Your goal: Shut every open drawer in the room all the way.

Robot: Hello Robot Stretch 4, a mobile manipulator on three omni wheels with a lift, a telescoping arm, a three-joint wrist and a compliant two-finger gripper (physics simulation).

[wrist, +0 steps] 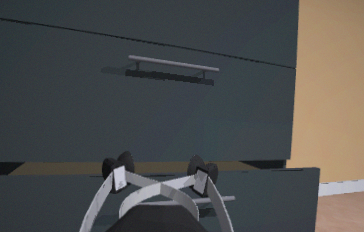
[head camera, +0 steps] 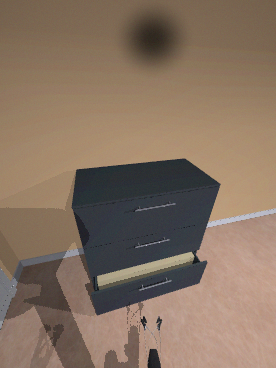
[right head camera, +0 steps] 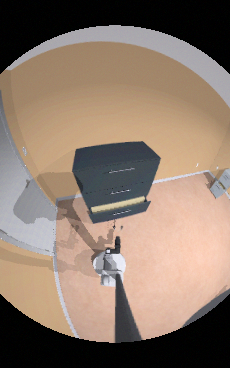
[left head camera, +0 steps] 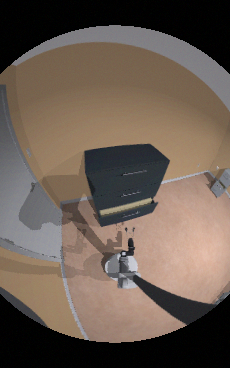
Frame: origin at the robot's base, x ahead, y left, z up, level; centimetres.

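Where they show: gripper, fingertip midpoint: [wrist: 161, 166] [head camera: 151, 315] [right head camera: 117, 224] [left head camera: 129, 226].
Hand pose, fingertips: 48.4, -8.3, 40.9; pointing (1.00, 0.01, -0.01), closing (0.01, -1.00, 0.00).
After its pixels a point has its place, as x, y, z.
A dark three-drawer dresser [head camera: 145, 182] {98.9, -4.3, 100.1} [left head camera: 125, 157] {97.7, -1.9, 100.1} [right head camera: 117, 155] {97.2, -6.1, 100.1} stands against the wall. Its bottom drawer [head camera: 187, 280] {82.9, -42.6, 13.4} [left head camera: 112, 218] {67.1, 12.1, 22.7} [right head camera: 100, 216] {65.9, 16.0, 22.2} [wrist: 280, 200] {82.7, -41.8, 24.8} sticks out, showing a pale inside; its upper two drawers look flush. My gripper [head camera: 152, 321] [left head camera: 130, 229] {48.4, -8.3, 40.9} [right head camera: 118, 227] {48.4, -8.3, 40.9} [wrist: 161, 166] {48.4, -8.3, 40.9} is open and empty. It is in front of the bottom drawer, apart from it in the head view; in the wrist view its fingers overlap the drawer's top edge and partly hide its handle. A small light grey cabinet [left head camera: 218, 188] {119.5, -277.8, 23.1} [right head camera: 217, 189] {119.4, -277.5, 21.6} is at the right edge; its drawer state is too small to tell.
A grey door [left head camera: 15, 150] {72.2, 106.4, 133.6} [right head camera: 12, 150] {73.1, 106.2, 132.4} is at the left, beside the corner near the dresser. The tan wall [head camera: 145, 110] {136.2, -4.0, 139.0} is behind the dresser, with a pale baseboard [head camera: 245, 218] {174.9, -149.0, -0.5} along the floor. My robot's shadow falls across the floor left of the gripper.
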